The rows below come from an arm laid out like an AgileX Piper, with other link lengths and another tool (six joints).
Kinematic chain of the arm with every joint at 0, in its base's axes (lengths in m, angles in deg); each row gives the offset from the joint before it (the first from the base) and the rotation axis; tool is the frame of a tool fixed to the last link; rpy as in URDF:
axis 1: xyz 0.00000 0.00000 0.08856 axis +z
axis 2: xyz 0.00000 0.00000 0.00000 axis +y
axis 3: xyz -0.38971 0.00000 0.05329 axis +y
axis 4: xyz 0.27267 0.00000 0.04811 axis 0.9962 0 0.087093
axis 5: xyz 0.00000 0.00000 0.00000 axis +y
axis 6: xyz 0.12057 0.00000 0.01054 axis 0.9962 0 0.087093
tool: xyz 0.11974 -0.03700 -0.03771 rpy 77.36 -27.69 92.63
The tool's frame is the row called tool.
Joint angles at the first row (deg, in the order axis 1, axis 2, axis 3, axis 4, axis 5, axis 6):
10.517, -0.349, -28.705, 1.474, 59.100, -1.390
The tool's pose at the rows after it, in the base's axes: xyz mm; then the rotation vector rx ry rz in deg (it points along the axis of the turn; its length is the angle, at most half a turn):
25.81, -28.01, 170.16, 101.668, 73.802, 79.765
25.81, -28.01, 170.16, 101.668, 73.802, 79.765
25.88, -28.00, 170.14, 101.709, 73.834, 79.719
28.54, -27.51, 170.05, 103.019, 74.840, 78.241
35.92, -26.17, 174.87, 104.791, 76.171, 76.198
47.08, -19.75, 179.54, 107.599, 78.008, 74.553
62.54, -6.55, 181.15, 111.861, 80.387, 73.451
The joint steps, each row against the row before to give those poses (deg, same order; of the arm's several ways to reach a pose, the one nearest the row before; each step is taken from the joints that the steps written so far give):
0.000, 0.000, 0.000, 0.000, -0.001, 0.044
0.000, 0.000, 0.000, 0.000, 0.000, 0.000
0.001, 0.053, 0.000, -0.001, 0.002, 0.000
0.000, 1.808, -0.055, -0.001, -0.061, 0.002
0.000, 3.657, -0.529, 0.001, -0.831, -0.001
-0.002, 4.873, -0.495, 1.103, -1.495, -0.002
-0.001, 6.136, -0.118, 2.715, -2.404, -0.216

